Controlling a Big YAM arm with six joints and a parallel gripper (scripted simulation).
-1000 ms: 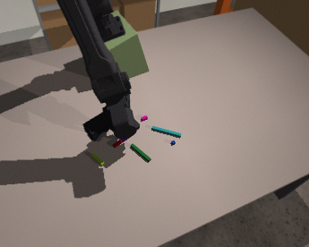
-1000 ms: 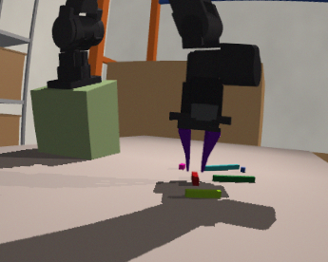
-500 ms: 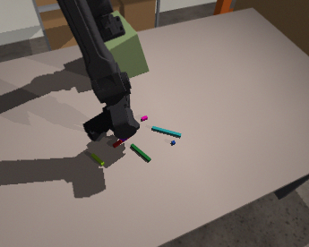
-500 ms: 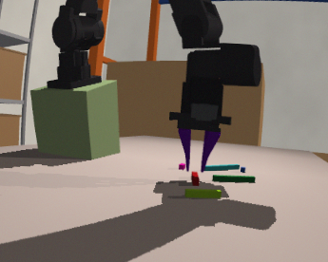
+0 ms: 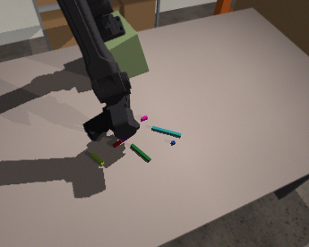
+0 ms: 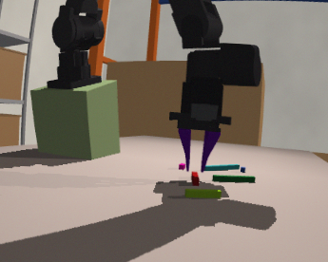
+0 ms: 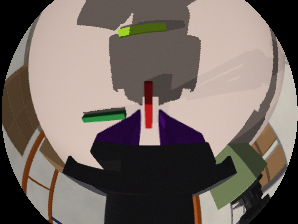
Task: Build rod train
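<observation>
Right now the red rod is 2 cm below my hand. The rest, counted from my hand: magenta rod 6 cm behind, 9 cm to the left, 2 cm below; lime rod 5 cm ahead, 9 cm to the right, 2 cm below; green rod 6 cm ahead, 4 cm to the left, 2 cm below.
</observation>
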